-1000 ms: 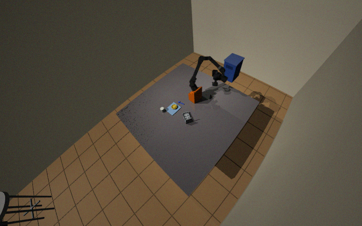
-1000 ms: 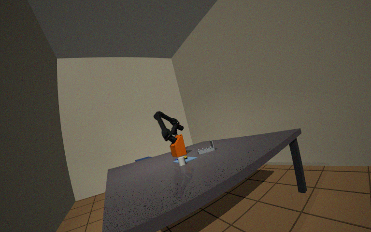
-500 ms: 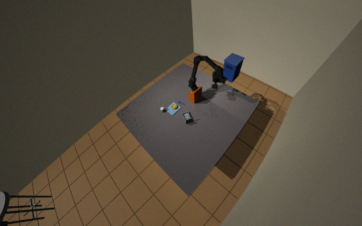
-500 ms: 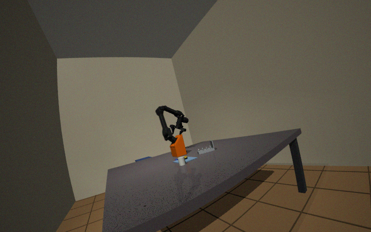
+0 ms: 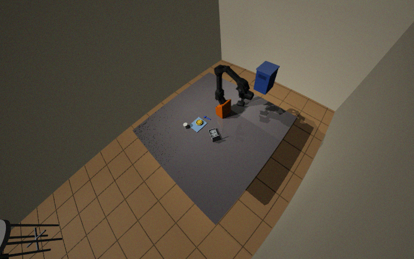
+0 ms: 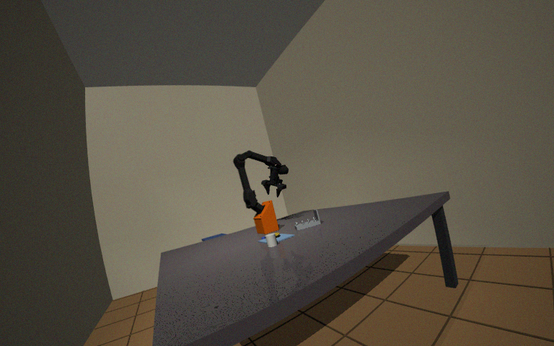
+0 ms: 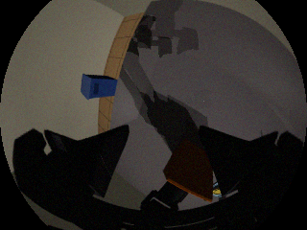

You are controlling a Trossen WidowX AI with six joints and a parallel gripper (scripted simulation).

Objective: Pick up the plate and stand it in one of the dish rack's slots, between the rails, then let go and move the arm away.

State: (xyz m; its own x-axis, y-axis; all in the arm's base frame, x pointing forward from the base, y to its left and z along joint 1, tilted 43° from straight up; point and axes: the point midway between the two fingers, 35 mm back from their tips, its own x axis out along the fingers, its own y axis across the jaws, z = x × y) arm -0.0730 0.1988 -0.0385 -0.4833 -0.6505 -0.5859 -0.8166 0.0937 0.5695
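My gripper tip is 370 mm short of the yellow plate, 280 mm to the left of it and 200 mm above it. Also, from my gripper tip: grey dish rack: 390 mm ahead, 60 mm to the right, 190 mm below; then blue spoon: 270 mm ahead, 270 mm to the right, 210 mm below; then mat: 390 mm ahead, 280 mm to the right, 210 mm below.
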